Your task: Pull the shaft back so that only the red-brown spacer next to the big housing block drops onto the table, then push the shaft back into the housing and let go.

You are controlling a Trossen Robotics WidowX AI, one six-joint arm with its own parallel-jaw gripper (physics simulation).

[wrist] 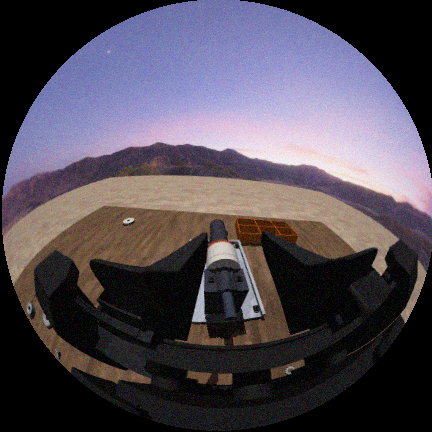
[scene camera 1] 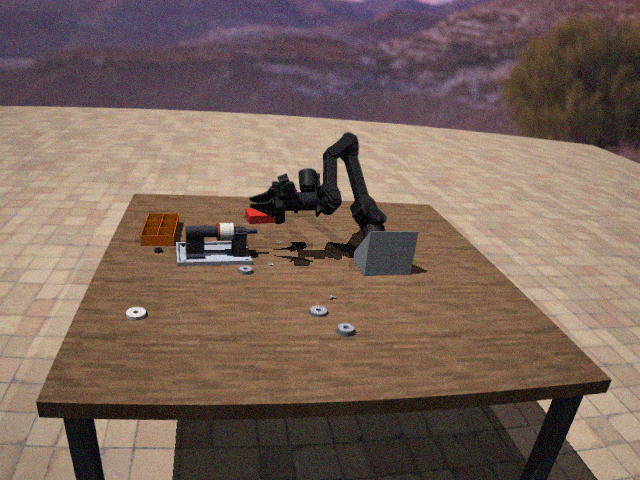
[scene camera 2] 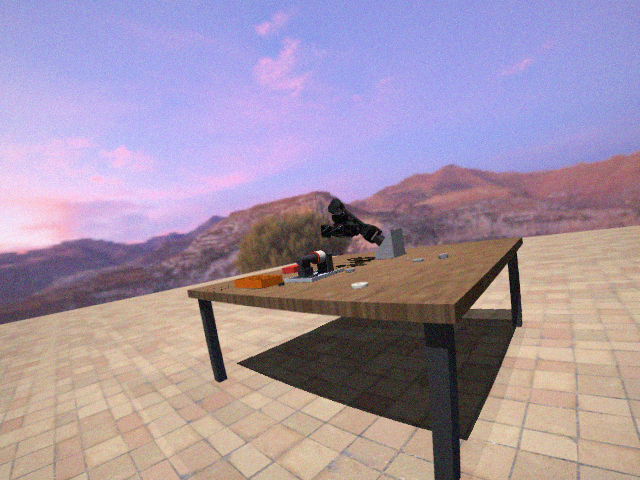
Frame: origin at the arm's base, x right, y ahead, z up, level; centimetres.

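Seen in the pictures: gripper, fingertip midpoint: (wrist: 234, 236) (scene camera 1: 249, 202) (scene camera 2: 325, 233); arm's base at its link origin: (scene camera 1: 376, 244) (scene camera 2: 384, 244).
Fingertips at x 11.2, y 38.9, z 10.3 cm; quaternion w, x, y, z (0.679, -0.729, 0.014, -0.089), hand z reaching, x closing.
Pixels of each thing's middle, then the offset from my fingertips to it. "pt": a spot on its surface instead.
- dark big housing block at a spot on its surface: (scene camera 1: 195, 241) (scene camera 2: 306, 267) pt dx +0.2, dy +16.4, dz -12.6 cm
- thin red-brown spacer at a spot on its surface: (wrist: 216, 243) (scene camera 1: 221, 225) pt dx -0.1, dy +8.6, dz -7.3 cm
- smaller support block at a spot on its surface: (wrist: 214, 296) pt dx -1.0, dy +0.8, dz -10.7 cm
- grey shaft at a spot on its surface: (wrist: 229, 306) (scene camera 1: 253, 229) pt dx +0.5, dy -1.7, dz -9.1 cm
- orange compartment tray at the middle of its body: (scene camera 1: 160, 228) (wrist: 264, 230) (scene camera 2: 257, 281) dx +19.8, dy +26.7, dz -16.0 cm
- red block at the middle of its body: (scene camera 1: 262, 215) (scene camera 2: 294, 268) dx +31.5, dy -11.5, dz -16.2 cm
- white ring at the middle of its body: (scene camera 1: 136, 313) (scene camera 2: 359, 285) dx -33.3, dy +34.2, dz -17.3 cm
The dark big housing block (scene camera 1: 195, 241) (scene camera 2: 305, 266) stands at the far end of the white base plate (scene camera 1: 217, 261) (wrist: 252, 295). The thin red-brown spacer (scene camera 1: 218, 230) (wrist: 216, 243) is on the shaft line beside it, and white spacers (scene camera 1: 226, 230) (scene camera 2: 321, 256) (wrist: 222, 255) sit between it and the smaller support block (scene camera 1: 239, 244) (wrist: 214, 296). The grey shaft (scene camera 1: 251, 230) (wrist: 229, 306) sticks out of the support's near side. My gripper (scene camera 1: 253, 202) (wrist: 234, 236) is partly open and empty, above the shaft end. Its fingers appear on either side of the assembly in the wrist view, not touching it.
An orange compartment tray (scene camera 1: 159, 240) (scene camera 2: 258, 281) (wrist: 249, 235) stands beyond the fixture. A red block (scene camera 1: 260, 216) lies behind. A grey wedge (scene camera 1: 390, 253) stands near the arm base. A white ring (scene camera 1: 144, 314) and several grey rings lie on the table, one (scene camera 1: 245, 270) close to the base plate.
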